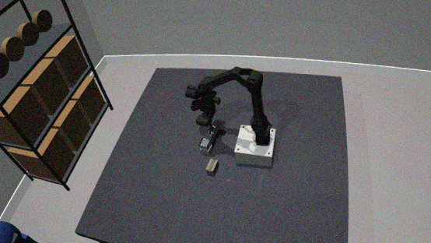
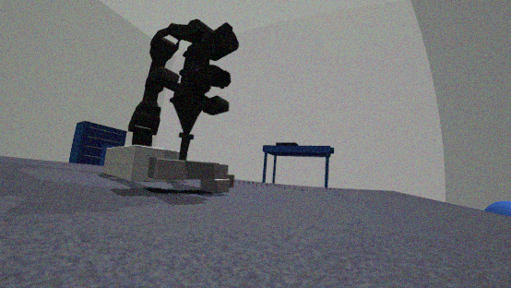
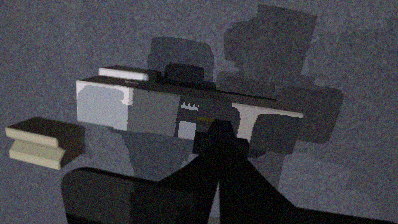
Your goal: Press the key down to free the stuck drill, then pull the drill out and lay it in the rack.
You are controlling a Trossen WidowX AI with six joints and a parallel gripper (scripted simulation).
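Now: the black key 30 mm below my gripper tip. From my gripper tip the other things lie so: drill: 10 mm ahead, 60 mm to the left, 70 mm below; tan block: 20 mm behind, 220 mm to the left, 100 mm below.
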